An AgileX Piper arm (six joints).
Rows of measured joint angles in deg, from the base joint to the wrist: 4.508 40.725 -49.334 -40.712 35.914 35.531; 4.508 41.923 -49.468 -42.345 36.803 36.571; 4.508 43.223 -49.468 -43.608 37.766 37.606; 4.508 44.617 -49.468 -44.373 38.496 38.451; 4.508 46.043 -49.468 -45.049 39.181 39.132; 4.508 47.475 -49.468 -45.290 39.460 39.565; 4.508 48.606 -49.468 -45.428 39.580 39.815; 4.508 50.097 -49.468 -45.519 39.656 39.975; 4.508 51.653 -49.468 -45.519 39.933 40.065; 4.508 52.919 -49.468 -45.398 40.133 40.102; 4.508 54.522 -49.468 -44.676 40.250 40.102; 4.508 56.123 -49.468 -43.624 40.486 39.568; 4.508 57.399 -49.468 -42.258 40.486 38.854; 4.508 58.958 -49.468 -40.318 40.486 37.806; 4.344 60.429 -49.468 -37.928 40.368 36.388; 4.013 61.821 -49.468 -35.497 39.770 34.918
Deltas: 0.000 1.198 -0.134 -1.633 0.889 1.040; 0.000 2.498 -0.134 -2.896 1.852 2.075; 0.000 3.892 -0.134 -3.661 2.582 2.920; 0.000 5.318 -0.134 -4.337 3.267 3.601; 0.000 6.750 -0.134 -4.578 3.546 4.034; 0.000 7.881 -0.134 -4.716 3.666 4.284; 0.000 9.372 -0.134 -4.807 3.742 4.444; 0.000 10.928 -0.134 -4.807 4.019 4.534; 0.000 12.194 -0.134 -4.686 4.219 4.571; 0.000 13.797 -0.134 -3.964 4.336 4.571; 0.000 15.398 -0.134 -2.912 4.572 4.037; 0.000 16.674 -0.134 -1.546 4.572 3.323; 0.000 18.233 -0.134 0.394 4.572 2.275; -0.164 19.704 -0.134 2.784 4.454 0.857; -0.495 21.096 -0.134 5.215 3.856 -0.613
